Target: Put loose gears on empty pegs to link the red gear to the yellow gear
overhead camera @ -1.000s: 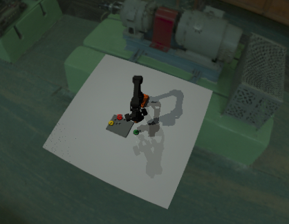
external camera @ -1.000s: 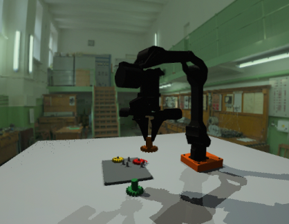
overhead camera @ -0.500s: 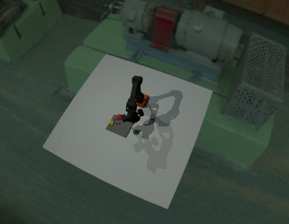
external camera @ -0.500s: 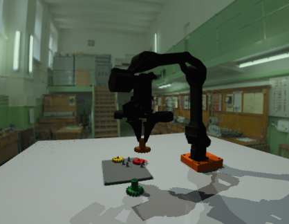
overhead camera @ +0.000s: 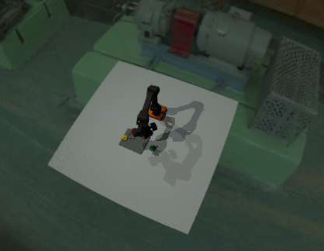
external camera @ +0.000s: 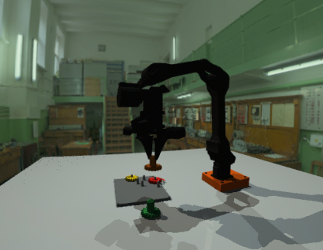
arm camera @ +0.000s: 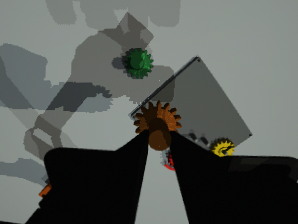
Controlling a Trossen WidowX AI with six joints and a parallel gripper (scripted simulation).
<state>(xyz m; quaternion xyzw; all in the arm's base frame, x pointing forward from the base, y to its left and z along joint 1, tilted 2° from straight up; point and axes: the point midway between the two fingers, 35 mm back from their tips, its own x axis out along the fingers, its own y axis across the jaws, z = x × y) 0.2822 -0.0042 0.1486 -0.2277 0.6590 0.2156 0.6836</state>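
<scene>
Now: the yellow gear 2 cm ahead of my gripper tip, 18 cm to the right of it and 12 cm below it. Also, from my gripper tip: orange gear: 1 cm below; green gear: 4 cm ahead, 7 cm to the left, 12 cm below; red gear: 6 cm behind, 13 cm to the right, 12 cm below.
</scene>
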